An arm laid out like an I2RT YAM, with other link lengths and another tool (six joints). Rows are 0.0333 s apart.
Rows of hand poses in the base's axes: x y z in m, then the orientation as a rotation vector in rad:
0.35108 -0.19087 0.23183 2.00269 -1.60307 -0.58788
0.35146 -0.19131 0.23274 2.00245 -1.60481 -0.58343
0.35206 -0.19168 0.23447 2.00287 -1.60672 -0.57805
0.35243 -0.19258 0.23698 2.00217 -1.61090 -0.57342
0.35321 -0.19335 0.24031 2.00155 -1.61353 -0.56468
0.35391 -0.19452 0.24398 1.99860 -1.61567 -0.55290
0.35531 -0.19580 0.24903 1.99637 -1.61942 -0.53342
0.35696 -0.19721 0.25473 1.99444 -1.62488 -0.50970
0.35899 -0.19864 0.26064 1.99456 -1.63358 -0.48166
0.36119 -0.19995 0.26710 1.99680 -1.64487 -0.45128
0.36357 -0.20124 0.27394 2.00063 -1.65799 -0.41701
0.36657 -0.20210 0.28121 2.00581 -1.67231 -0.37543
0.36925 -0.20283 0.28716 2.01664 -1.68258 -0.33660
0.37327 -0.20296 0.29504 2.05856 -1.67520 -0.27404
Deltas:
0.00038 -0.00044 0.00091 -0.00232 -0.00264 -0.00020
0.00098 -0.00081 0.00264 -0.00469 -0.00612 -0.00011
0.00135 -0.00171 0.00515 -0.00687 -0.00979 -0.00200
0.00213 -0.00248 0.00848 -0.01165 -0.01454 -0.00194
0.00283 -0.00365 0.01215 -0.01979 -0.01916 -0.00157
0.00423 -0.00493 0.01720 -0.03139 -0.02840 -0.00033
0.00588 -0.00634 0.02290 -0.04469 -0.04061 0.00078
0.00791 -0.00777 0.02881 -0.05812 -0.05757 0.00129
0.01011 -0.00908 0.03527 -0.07058 -0.07813 0.00117
0.01249 -0.01037 0.04211 -0.08334 -0.10238 0.00108
0.01549 -0.01123 0.04938 -0.09838 -0.13158 0.00205
0.01817 -0.01196 0.05533 -0.10868 -0.16067 0.00663
0.02219 -0.01209 0.06321 -0.11357 -0.20905 0.03641

